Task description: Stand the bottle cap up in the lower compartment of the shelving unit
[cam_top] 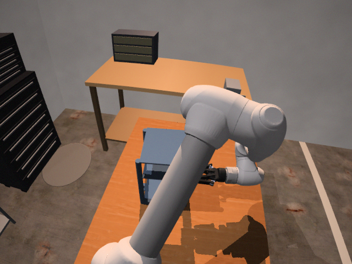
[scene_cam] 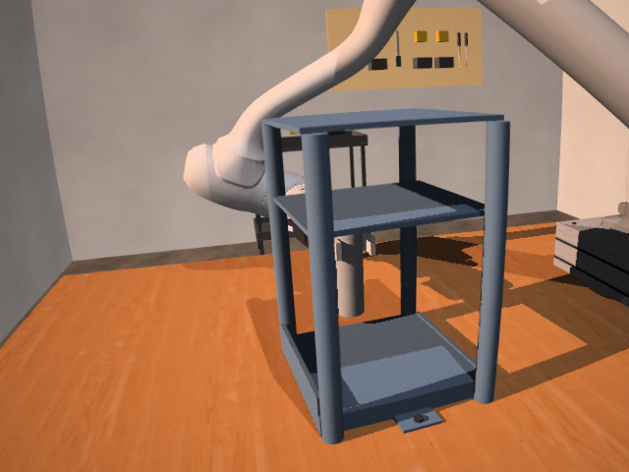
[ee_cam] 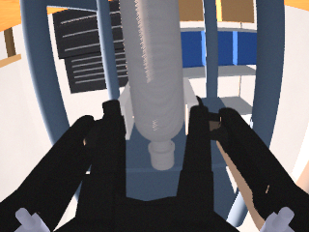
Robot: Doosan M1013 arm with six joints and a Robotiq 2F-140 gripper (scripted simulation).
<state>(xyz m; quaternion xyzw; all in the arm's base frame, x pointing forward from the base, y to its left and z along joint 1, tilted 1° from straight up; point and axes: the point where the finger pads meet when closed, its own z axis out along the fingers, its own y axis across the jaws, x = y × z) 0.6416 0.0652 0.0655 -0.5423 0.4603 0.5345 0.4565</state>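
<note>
Now: hand 11 cm to the right of the shelving unit, 2 cm below it and 2 cm past it. Round my hand: grey bottle: right at my hand.
</note>
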